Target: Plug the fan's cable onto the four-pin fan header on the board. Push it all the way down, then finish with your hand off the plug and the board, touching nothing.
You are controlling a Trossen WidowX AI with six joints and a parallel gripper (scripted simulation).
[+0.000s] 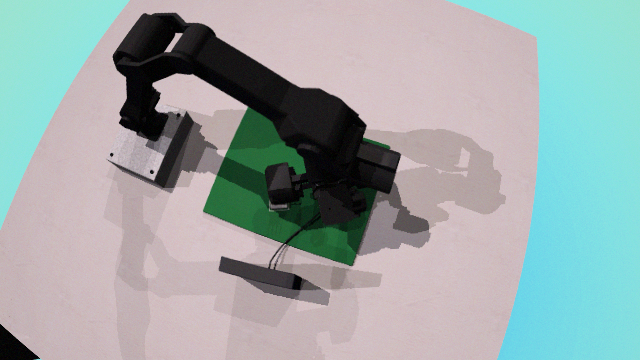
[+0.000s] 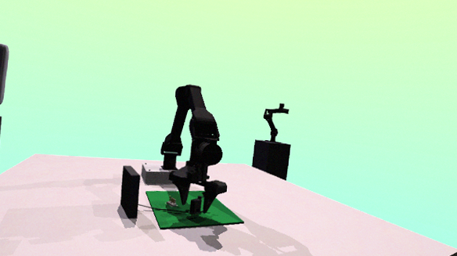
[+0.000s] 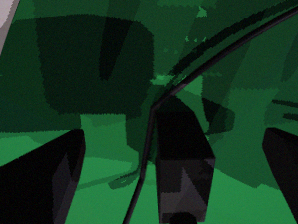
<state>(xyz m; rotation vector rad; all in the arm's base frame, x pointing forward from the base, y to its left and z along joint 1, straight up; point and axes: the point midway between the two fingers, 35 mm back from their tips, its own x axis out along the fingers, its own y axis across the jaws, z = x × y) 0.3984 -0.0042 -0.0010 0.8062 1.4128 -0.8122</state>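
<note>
Now: the four-pin fan header 70 mm behind my gripper tip, 50 mm to the right of it and 20 mm below it. From my gripper tip the other things lie so: black fan: 180 mm to the right, 50 mm behind, 40 mm above; green board: 60 mm behind, 30 mm below, 10 mm to the left; black plug: 10 mm to the left, 10 mm above.
</note>
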